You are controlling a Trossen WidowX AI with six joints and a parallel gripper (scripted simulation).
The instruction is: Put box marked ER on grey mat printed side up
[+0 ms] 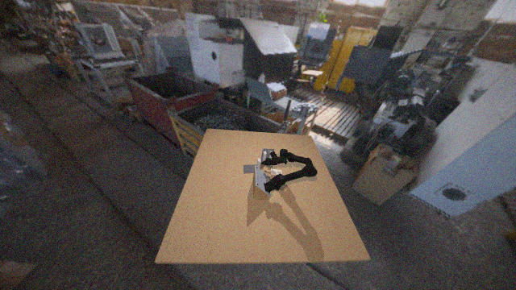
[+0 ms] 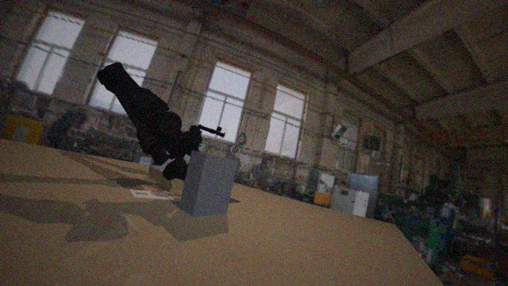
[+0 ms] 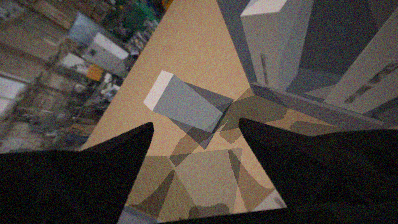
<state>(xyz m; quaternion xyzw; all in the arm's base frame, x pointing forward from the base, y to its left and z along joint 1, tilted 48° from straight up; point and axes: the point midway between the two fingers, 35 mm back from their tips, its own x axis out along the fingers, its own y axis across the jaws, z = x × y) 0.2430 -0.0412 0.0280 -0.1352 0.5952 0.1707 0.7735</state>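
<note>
My gripper tip is now 1 cm short of the grey mat, 10 cm to the right of it and 8 cm above it. Also, from my gripper tip: paper: 5 cm behind, 13 cm to the right, 8 cm below.
</note>
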